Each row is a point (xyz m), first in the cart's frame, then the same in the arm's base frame.
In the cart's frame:
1: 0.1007 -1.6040 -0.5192
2: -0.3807 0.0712 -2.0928
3: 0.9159 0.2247 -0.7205
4: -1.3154 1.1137 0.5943
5: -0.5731 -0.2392 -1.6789
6: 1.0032 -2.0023 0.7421
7: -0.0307 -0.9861 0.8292
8: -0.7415 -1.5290 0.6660
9: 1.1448 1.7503 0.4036
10: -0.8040 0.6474 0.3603
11: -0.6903 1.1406 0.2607
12: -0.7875 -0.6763 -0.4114
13: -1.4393 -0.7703 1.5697
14: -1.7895 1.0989 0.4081
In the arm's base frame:
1: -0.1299 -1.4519 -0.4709
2: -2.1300 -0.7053 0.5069
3: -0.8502 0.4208 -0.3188
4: 0.1241 0.3434 2.2390
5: -1.6453 -0.9567 0.5874
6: 1.2017 -1.0088 -1.2420
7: 0.9769 -0.6757 0.1536
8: 0.9729 -1.5255 0.4768
9: -0.2204 2.0733 0.3997
10: 0.0421 0.1614 1.5363
11: -0.1965 0.6012 1.6615
12: -0.3075 -1.1125 0.7597
13: 1.6076 -1.0315 1.5870
14: -0.0543 0.0438 2.6106

